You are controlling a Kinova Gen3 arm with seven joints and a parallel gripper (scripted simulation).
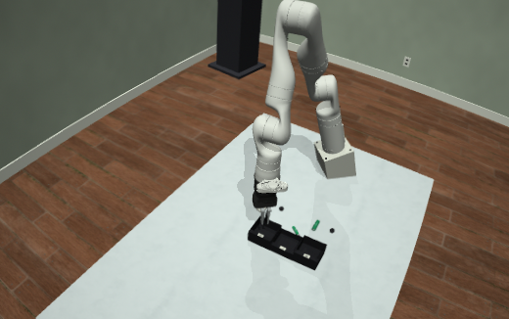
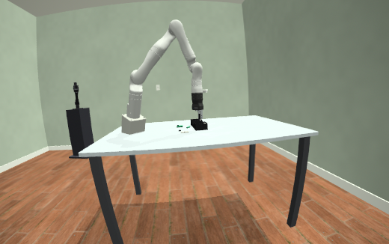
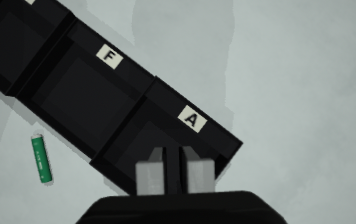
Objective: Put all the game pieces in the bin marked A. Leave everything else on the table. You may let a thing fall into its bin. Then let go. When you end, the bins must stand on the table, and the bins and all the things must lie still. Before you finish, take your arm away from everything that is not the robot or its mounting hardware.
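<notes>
My hand is 20 mm past the black three-compartment bin, 90 mm to the right of it and 70 mm above it. The rest, counted from my hand: white domino 110 mm behind, 80 mm to the right, 90 mm below; green item 90 mm behind, 70 mm to the left, 90 mm below.
</notes>
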